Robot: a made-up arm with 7 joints.
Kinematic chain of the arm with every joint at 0, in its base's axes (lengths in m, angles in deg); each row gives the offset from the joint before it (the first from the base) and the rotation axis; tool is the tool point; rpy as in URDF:
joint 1: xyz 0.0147 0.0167 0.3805 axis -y
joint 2: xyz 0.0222 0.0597 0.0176 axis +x
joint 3: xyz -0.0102 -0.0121 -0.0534 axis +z
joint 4: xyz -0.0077 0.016 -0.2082 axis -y
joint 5: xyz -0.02 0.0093 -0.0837 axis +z
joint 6: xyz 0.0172 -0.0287 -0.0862 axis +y
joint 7: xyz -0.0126 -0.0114 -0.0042 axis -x
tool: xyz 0.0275 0.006 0.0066 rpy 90 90 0
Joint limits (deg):
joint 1: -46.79..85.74
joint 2: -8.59..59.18
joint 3: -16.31..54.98
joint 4: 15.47..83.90
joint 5: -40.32..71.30
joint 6: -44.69..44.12
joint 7: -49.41..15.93
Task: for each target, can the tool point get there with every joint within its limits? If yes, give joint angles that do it. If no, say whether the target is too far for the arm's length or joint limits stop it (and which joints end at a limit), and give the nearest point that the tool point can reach.
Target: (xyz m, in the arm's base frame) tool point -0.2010 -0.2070 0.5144
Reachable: no: joint limits stop it (at a limit: joint 1, joint 2, joint 3, joint 4, joint 5, joint 6, joint 7) | nearest point -0.2624 -0.0210 0.1030 | short by 0.456 m
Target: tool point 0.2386 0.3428 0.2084
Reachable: yes | joints 34.80 35.18 33.54 30.70 35.10 -16.48 -15.96
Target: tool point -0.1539 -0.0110 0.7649
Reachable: no: joint limits stop it (at a limit: joint 1, joint 2, joint 3, joint 4, joint 6, joint 7) | nearest point 0.2506 0.0014 0.5466 | short by 0.460 m
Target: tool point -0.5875 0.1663 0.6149
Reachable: no: too far | nearest point -0.2576 0.1976 0.1134 | short by 0.601 m
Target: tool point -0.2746 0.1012 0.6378
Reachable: no: joint limits stop it (at a limit: joint 1, joint 2, joint 4, joint 6, joint 7) | nearest point 0.0283 0.3532 0.5018 | short by 0.417 m
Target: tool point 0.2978 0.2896 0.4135
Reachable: yes | joints 71.49 23.71 47.69 62.70 -15.56 10.27 3.94
